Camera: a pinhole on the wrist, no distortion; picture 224 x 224 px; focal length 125.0 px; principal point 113.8 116.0 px. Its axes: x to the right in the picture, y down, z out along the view. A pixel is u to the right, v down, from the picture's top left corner.
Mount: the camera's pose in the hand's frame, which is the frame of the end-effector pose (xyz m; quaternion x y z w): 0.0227 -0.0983 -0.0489 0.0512 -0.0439 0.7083 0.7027
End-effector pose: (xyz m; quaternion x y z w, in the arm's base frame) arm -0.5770 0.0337 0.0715 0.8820 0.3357 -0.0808 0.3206
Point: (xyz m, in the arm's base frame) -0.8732 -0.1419 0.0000
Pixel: outside the picture
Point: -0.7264 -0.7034 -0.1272
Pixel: 199.2 213.9
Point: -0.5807 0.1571 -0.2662
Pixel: 57.4 38.4
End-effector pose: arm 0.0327 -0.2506 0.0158 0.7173 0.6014 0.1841 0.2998
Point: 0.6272 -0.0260 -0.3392
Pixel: 191.7 42.9
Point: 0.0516 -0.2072 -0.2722
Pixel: 94.4 94.4
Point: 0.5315 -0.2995 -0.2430
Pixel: 205.8 102.5
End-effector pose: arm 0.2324 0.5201 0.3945 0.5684 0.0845 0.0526 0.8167
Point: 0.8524 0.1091 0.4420
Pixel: 131.1 5.2
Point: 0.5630 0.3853 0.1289
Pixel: outside the picture
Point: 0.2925 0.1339 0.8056
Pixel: 218.6 133.1
